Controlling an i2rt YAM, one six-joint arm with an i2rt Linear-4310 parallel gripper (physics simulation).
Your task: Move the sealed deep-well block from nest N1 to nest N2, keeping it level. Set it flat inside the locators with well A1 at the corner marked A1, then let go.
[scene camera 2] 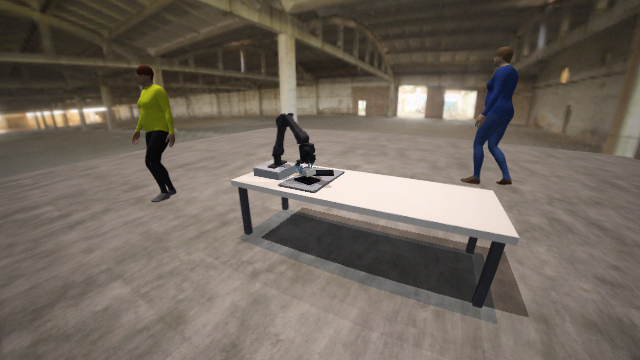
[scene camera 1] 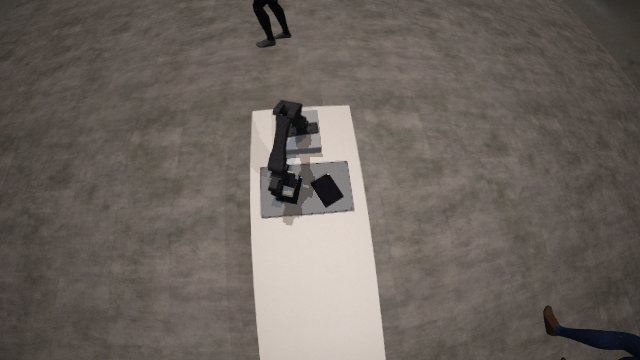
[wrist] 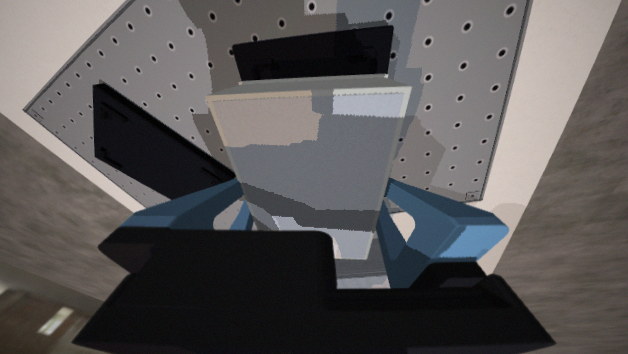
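Seen in the pictures: gripper, fingertip midpoint: (wrist: 314,176); arm's base at its link origin: (scene camera 2: 277,164) (scene camera 1: 301,129).
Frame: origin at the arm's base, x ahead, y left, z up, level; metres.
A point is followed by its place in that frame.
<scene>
My gripper (scene camera 1: 289,188) {x 0.329, y -0.116, z 0.004 m} (scene camera 2: 306,170) {x 0.329, y -0.116, z 0.004 m} (wrist: 314,176) {x 0.329, y -0.116, z 0.004 m} is shut on the pale deep-well block (scene camera 2: 309,172) {x 0.382, y -0.160, z 0.021 m} (wrist: 310,162) {x 0.359, y -0.132, z 0.037 m}, with a blue finger against each long side. The block looks roughly level and hangs a little above a black nest (scene camera 2: 307,181) {x 0.373, y -0.176, z -0.043 m} (wrist: 312,56) {x 0.401, y -0.140, z -0.048 m}, partly hiding it in the wrist view. The other black nest (scene camera 1: 327,190) {x 0.383, y 0.098, z -0.048 m} (scene camera 2: 325,173) {x 0.407, y 0.070, z -0.048 m} (wrist: 145,137) {x 0.414, y 0.073, z -0.048 m} lies turned at an angle on the plate, with small raised locators, and nothing stands in it. No N1, N2 or A1 marking can be read, and the block's wells do not show.
Both nests lie on a grey perforated plate (scene camera 1: 267,210) {x 0.448, y -0.252, z -0.060 m} (scene camera 2: 292,185) {x 0.292, y -0.251, z -0.060 m} (wrist: 462,92) {x 0.328, y -0.246, z -0.060 m} on the white table (scene camera 1: 315,280) {x 0.862, y -0.044, z -0.073 m} (scene camera 2: 420,200) {x 1.136, y -0.142, z -0.073 m}. The arm stands on a grey base block (scene camera 1: 304,150) {x 0.125, y 0.001, z -0.031 m} (scene camera 2: 272,172) {x 0.056, y -0.156, z -0.018 m} behind the plate. Two people (scene camera 2: 155,112) (scene camera 2: 500,105) are on the floor away from the table.
</scene>
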